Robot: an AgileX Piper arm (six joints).
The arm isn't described. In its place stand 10 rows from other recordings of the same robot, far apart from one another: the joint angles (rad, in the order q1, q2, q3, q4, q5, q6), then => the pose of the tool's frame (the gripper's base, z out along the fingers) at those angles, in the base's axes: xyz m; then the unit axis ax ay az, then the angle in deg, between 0 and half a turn.
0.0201 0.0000 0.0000 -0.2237 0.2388 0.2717 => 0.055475 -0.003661 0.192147 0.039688 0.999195 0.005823 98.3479
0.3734 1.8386 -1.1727 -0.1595 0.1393 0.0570 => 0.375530 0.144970 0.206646 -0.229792 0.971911 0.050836 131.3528
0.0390 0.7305 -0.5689 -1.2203 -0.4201 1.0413 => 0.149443 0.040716 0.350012 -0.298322 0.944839 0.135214 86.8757
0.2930 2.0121 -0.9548 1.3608 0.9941 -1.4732 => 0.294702 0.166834 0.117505 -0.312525 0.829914 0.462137 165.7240
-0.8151 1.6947 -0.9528 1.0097 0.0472 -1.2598 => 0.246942 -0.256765 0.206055 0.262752 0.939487 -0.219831 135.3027
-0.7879 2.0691 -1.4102 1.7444 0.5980 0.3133 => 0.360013 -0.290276 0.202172 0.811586 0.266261 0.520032 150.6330
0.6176 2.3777 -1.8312 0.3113 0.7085 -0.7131 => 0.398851 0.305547 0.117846 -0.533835 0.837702 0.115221 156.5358
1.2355 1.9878 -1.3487 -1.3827 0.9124 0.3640 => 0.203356 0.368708 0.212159 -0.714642 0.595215 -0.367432 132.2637
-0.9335 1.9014 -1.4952 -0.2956 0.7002 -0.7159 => 0.237180 -0.349069 0.244721 0.021407 0.959230 -0.281814 169.2979
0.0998 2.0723 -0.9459 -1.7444 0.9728 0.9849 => 0.358476 -0.038553 0.109484 -0.239212 0.815717 -0.526671 162.8027
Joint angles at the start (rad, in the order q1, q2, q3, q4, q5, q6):
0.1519, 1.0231, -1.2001, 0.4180, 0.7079, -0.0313
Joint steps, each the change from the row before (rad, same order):
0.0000, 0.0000, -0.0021, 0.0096, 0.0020, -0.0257
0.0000, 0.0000, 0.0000, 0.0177, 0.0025, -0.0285
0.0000, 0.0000, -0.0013, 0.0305, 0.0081, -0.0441
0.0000, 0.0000, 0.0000, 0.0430, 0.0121, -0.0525
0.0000, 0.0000, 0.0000, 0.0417, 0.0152, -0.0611
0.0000, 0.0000, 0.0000, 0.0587, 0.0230, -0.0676
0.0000, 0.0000, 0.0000, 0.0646, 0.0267, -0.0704
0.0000, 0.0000, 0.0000, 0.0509, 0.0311, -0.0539
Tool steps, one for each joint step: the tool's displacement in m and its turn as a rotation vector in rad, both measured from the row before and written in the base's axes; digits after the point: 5 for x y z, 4 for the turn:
-0.00034, 0.00053, 0.00074, -0.0125, -0.0091, 0.0129
-0.00037, 0.00098, 0.00024, -0.0075, -0.0068, 0.0163
-0.00090, 0.00176, 0.00058, -0.0093, -0.0084, 0.0278
-0.00124, 0.00252, 0.00030, -0.0050, -0.0068, 0.0361
-0.00142, 0.00253, 0.00018, -0.0133, -0.0103, 0.0407
-0.00217, 0.00361, 0.00038, -0.0032, -0.0074, 0.0522
-0.00259, 0.00400, 0.00066, 0.0008, -0.0089, 0.0576
-0.00272, 0.00345, 0.00015, 0.0004, -0.0019, 0.0518

